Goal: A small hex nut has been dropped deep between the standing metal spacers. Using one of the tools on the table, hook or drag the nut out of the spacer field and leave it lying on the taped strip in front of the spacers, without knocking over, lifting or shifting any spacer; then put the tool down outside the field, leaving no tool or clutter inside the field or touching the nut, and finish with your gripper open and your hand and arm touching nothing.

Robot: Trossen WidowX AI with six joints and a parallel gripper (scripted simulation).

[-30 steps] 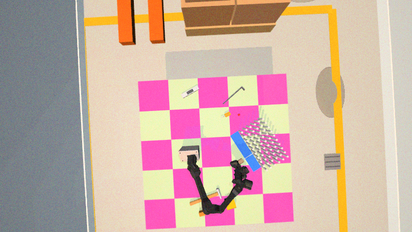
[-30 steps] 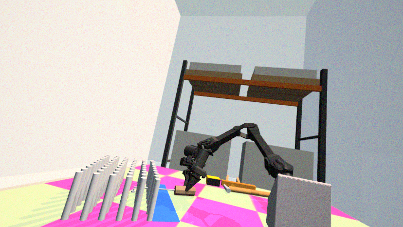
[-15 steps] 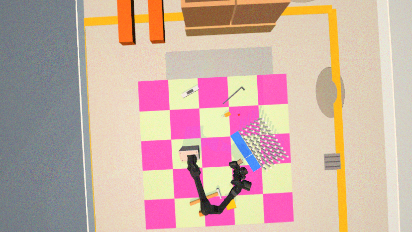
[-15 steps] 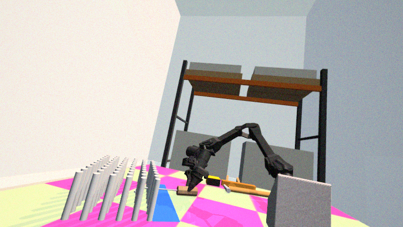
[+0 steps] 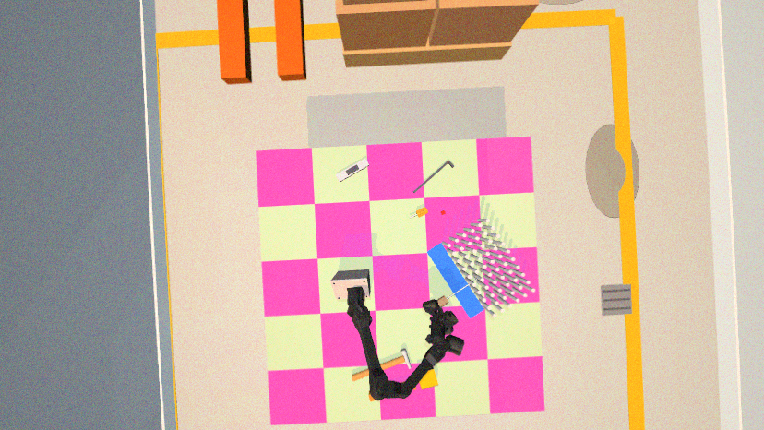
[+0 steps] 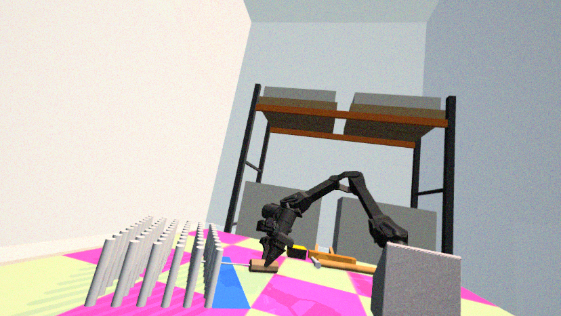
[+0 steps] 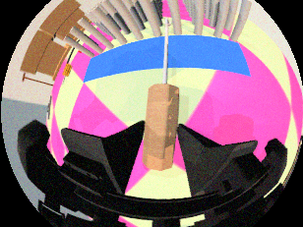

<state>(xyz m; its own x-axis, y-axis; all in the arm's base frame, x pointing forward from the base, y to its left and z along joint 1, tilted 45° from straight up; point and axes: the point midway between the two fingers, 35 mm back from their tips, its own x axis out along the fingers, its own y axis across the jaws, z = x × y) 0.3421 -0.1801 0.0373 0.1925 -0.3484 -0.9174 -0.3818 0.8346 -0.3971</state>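
Right now my gripper tip is 10 cm short of the blue taped strip, 9 cm to the right of it and 2 cm above it. The rest, counted from my gripper tip: orange-handled tool: 3 cm behind, 43 cm to the left; then grey block: 31 cm behind, 67 cm to the left; then red piece: 8 cm ahead, 42 cm to the left, 1 cm below.
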